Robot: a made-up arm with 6 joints.
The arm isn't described. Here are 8 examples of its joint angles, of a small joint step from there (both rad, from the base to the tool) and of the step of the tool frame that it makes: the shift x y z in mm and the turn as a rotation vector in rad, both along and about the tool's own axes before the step.
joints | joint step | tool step
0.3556 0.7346 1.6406 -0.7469 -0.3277 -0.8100 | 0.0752 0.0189 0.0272 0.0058 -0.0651 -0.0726 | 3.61 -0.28 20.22 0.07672 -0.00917 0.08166
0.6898 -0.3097 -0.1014 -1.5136 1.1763 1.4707 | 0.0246 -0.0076 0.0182 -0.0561 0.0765 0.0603 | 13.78 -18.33 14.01 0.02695 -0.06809 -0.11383
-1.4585 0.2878 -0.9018 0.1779 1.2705 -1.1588 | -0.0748 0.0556 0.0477 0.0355 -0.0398 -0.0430 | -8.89 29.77 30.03 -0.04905 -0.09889 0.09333
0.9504 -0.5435 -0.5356 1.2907 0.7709 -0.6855 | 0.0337 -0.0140 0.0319 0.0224 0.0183 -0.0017 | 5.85 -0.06 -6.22 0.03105 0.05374 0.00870
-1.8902 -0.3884 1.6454 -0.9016 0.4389 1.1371 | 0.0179 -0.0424 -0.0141 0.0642 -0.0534 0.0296 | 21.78 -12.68 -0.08 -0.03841 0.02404 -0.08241
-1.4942 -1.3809 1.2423 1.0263 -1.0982 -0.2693 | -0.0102 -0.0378 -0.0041 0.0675 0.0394 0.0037 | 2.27 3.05 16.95 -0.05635 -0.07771 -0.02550
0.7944 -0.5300 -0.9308 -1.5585 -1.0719 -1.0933 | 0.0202 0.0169 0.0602 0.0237 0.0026 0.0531 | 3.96 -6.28 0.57 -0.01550 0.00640 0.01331
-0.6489 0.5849 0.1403 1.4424 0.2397 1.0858 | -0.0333 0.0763 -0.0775 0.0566 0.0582 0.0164 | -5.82 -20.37 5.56 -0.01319 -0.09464 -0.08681
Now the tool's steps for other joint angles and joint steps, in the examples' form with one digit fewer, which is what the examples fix.
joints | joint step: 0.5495 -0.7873 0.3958 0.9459 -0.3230 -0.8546 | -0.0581 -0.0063 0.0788 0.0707 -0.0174 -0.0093
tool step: -2.3 -3.4 -12.4 0.0193 0.0304 -0.0223
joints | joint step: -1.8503 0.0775 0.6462 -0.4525 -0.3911 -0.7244 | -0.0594 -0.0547 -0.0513 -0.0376 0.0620 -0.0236
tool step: -17.4 8.2 -11.6 -0.0496 0.0593 -0.0246
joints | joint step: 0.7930 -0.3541 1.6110 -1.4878 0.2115 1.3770 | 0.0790 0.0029 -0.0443 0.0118 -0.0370 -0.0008
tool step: 10.1 6.4 4.2 -0.0481 -0.0205 0.0320
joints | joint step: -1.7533 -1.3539 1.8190 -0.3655 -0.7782 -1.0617 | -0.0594 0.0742 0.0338 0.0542 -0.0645 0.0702
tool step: -8.5 -32.6 5.1 0.0584 -0.1159 -0.1798
